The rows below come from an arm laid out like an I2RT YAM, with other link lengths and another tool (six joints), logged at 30 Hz.
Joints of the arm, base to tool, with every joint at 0 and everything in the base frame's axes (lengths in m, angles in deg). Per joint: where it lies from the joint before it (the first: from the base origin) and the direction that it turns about. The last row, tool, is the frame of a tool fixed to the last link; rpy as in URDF.
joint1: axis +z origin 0 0 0.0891
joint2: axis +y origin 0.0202 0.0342 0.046
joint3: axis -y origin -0.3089 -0.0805 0
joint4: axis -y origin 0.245 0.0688 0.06
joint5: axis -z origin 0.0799 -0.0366 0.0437
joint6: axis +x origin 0.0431 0 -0.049
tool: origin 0.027 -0.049 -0.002 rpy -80.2 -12.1 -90
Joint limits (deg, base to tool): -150..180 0..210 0..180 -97..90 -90..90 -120..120
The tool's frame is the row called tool.
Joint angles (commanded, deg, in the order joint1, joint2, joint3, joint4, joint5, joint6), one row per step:
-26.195 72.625 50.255 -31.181 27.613 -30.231
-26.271 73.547 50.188 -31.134 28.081 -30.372
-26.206 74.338 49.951 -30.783 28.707 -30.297
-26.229 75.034 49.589 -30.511 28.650 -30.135
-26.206 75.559 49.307 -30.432 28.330 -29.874
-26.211 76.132 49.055 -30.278 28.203 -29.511
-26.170 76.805 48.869 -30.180 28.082 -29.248
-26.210 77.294 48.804 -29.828 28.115 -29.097
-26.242 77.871 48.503 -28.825 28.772 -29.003
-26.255 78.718 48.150 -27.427 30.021 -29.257
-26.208 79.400 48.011 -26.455 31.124 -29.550
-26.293 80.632 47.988 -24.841 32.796 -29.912
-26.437 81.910 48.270 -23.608 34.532 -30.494
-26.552 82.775 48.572 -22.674 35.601 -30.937
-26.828 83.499 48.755 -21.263 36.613 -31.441
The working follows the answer.
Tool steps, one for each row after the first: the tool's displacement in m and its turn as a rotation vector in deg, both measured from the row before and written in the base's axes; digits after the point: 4 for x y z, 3 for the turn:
0.0017 -0.0016 -0.0038 0.040 1.104 -0.250
0.0016 -0.0010 -0.0037 -0.141 0.785 -0.350
0.0012 -0.0007 -0.0048 0.427 0.579 -0.108
0.0009 -0.0002 -0.0042 0.620 0.368 0.010
0.0008 -0.0005 -0.0040 0.472 0.324 -0.204
0.0013 -0.0004 -0.0041 0.484 0.472 -0.091
0.0012 -0.0009 -0.0020 0.096 0.099 -0.171
0.0012 -0.0013 -0.0022 -0.537 0.075 -0.448
0.0020 -0.0019 -0.0025 -1.088 0.455 -0.485
0.0019 -0.0014 -0.0013 -0.959 0.471 -0.325
0.0033 -0.0031 -0.0017 -1.488 0.547 -0.720
0.0035 -0.0035 -0.0007 -1.506 0.842 -0.672
0.0028 -0.0026 0.0001 -1.031 0.384 -0.392
0.0023 -0.0032 0.0006 -1.212 -0.032 -0.496

Tool pose at each row, in the base's axes (x y z in m, rotation vector in deg; rounded; the steps above come from the unrounded poses):
0.1993 -0.1928 0.3046 118.819 -98.304 66.116
0.2011 -0.1944 0.3008 118.814 -98.056 64.662
0.2027 -0.1953 0.2971 118.519 -97.866 63.689
0.2039 -0.1961 0.2923 118.775 -98.075 62.681
0.2048 -0.1962 0.2881 119.226 -98.450 61.840
0.2056 -0.1967 0.2842 119.347 -98.895 61.083
0.2069 -0.1971 0.2801 119.621 -99.182 60.168
0.2080 -0.1980 0.2781 119.510 -99.367 59.937
0.2092 -0.1993 0.2759 118.718 -99.247 60.070
0.2113 -0.2012 0.2734 117.622 -98.495 60.087
0.2132 -0.2026 0.2721 116.780 -97.712 60.045
0.2165 -0.2058 0.2704 115.212 -96.768 60.121
0.2200 -0.2093 0.2697 113.744 -95.620 59.866
0.2228 -0.2119 0.2697 112.772 -94.877 59.934
0.2251 -0.2151 0.2704 111.493 -94.281 60.548

